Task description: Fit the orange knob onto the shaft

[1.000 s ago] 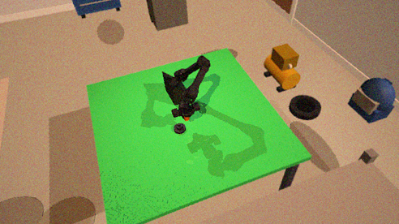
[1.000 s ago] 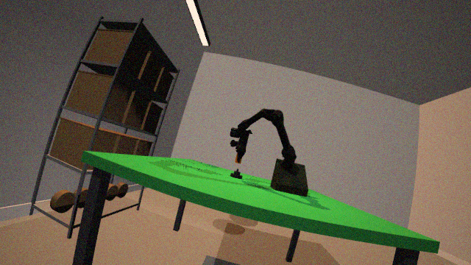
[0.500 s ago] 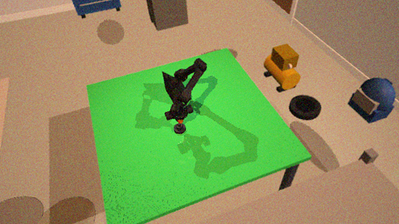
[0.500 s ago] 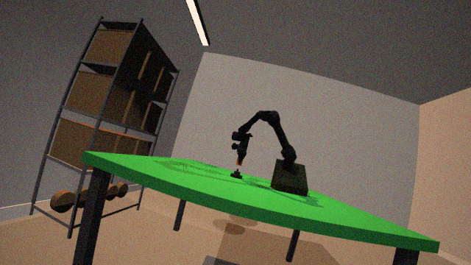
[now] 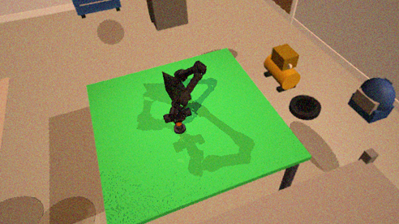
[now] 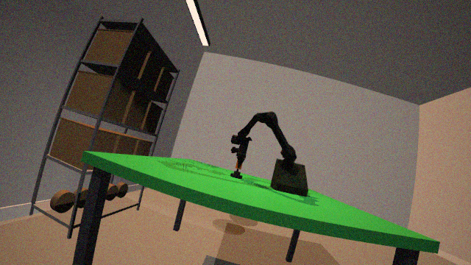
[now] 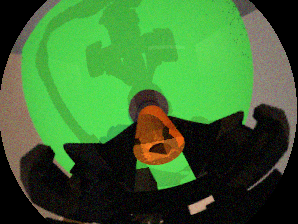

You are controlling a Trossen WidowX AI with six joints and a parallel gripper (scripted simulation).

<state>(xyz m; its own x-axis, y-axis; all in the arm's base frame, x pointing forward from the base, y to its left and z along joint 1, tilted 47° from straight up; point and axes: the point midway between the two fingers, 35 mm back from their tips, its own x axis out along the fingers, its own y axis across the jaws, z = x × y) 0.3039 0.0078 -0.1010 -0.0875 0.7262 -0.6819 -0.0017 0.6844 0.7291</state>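
The orange knob lies 2 cm above my gripper tip. From my gripper tip the other things lie so: short shaft 4 cm below.
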